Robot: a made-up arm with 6 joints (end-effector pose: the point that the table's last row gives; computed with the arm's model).
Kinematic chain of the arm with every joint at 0, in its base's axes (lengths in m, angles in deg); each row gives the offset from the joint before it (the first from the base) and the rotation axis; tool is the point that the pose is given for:
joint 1: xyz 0 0 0.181 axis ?
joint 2: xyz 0 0.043 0 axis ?
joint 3: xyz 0 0 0.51 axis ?
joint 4: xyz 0 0 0.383 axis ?
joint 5: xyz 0 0 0 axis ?
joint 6: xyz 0 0 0.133 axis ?
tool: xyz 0 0 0
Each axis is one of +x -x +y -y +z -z.
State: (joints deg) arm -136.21 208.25 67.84 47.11 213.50 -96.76
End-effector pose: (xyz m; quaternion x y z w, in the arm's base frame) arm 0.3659 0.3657 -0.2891 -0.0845 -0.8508 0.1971 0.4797
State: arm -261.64 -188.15 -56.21 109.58 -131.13 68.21
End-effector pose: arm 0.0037 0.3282 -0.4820 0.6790 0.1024 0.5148 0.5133
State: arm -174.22 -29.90 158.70 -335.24 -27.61 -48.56
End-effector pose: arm -0.1686 -0.0343 0.3529 -0.7673 -0.1579 0.5933 0.1853
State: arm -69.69 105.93 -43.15 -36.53 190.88 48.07
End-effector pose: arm 0.2993 -0.6416 0.1744 -0.7964 -0.1516 0.0279 0.5849
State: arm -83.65 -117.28 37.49 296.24 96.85 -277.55
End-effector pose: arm -0.1639 0.7910 0.0698 0.1889 -0.5088 -0.0243 0.8396
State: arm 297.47 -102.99 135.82 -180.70 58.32 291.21
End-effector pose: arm -0.1205 0.3279 0.5082 -0.2205 -0.0077 0.3981 0.8904
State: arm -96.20 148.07 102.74 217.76 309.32 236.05
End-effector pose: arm 0.1268 0.1857 -0.3286 -0.5253 0.1984 -0.2302 0.7948
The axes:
joint 1: +z
joint 2: +y
joint 3: +y
joint 4: +z
joint 5: +y
joint 6: +z

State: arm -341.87 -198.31 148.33 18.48 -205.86 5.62
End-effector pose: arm -0.0249 0.0565 -0.0917 -0.2409 0.7569 0.0920 0.6005
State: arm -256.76 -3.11 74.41 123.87 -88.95 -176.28
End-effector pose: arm -0.0171 0.3670 0.7436 -0.6170 0.6167 -0.1550 0.4637
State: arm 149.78 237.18 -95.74 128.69 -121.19 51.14
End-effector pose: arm 0.2723 -0.1056 -0.3854 0.3836 0.5631 0.5272 0.5078
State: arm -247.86 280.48 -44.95 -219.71 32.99 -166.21
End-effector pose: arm 0.2481 -0.8466 -0.0521 0.8570 -0.4190 0.0560 0.2947
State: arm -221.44 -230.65 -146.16 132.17 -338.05 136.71
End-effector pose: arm -0.2148 0.0831 0.3327 0.3036 -0.0133 0.3643 0.8803
